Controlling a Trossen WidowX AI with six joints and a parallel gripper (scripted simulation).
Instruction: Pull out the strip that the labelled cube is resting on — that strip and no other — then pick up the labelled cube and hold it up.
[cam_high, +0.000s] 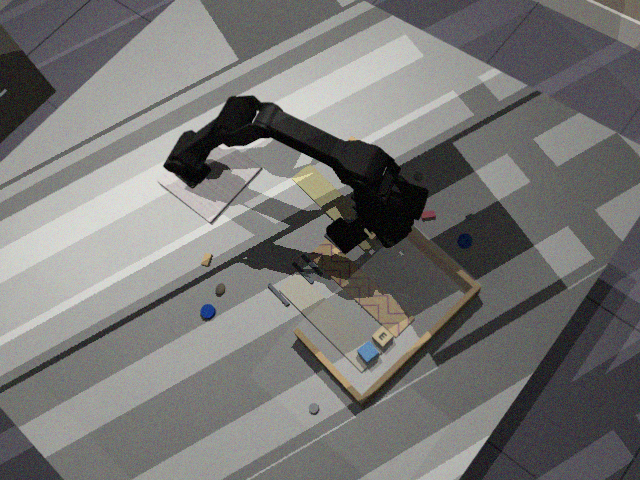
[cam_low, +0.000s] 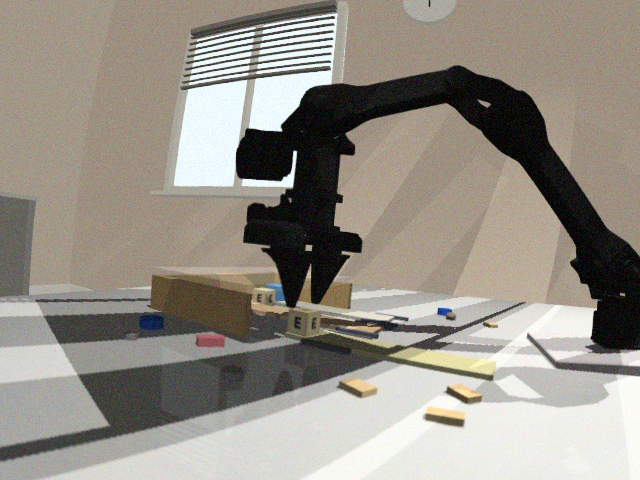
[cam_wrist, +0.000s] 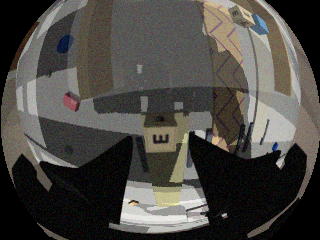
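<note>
The red block lies 60 mm ahead of my gripper tip, 110 mm to the left of it and 40 mm below it.
</note>
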